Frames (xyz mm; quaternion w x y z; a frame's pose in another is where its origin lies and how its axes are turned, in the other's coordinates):
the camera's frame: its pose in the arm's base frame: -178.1 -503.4 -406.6 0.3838 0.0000 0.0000 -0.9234
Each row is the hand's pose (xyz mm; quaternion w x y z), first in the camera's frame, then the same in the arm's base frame.
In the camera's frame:
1: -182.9 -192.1 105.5 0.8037 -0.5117 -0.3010 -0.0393
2: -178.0 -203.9 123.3 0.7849 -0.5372 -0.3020 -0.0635
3: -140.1 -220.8 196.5 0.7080 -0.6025 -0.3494 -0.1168
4: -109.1 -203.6 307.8 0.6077 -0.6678 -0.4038 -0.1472
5: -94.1 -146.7 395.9 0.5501 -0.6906 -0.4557 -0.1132
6: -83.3 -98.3 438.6 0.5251 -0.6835 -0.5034 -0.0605
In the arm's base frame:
1: -185.2 -238.3 -301.1 0.2722 -0.4744 0.3570 -0.7573
2: -197.1 -233.4 -283.3 0.2426 -0.4851 0.3802 -0.7492
3: -235.8 -248.3 -210.1 0.1639 -0.5539 0.4223 -0.6986
4: -245.5 -282.5 -98.8 0.0973 -0.6292 0.4617 -0.6177
5: -215.7 -333.2 -10.7 0.1066 -0.6859 0.4628 -0.5514
6: -189.0 -375.0 32.0 0.1457 -0.7272 0.4380 -0.5081

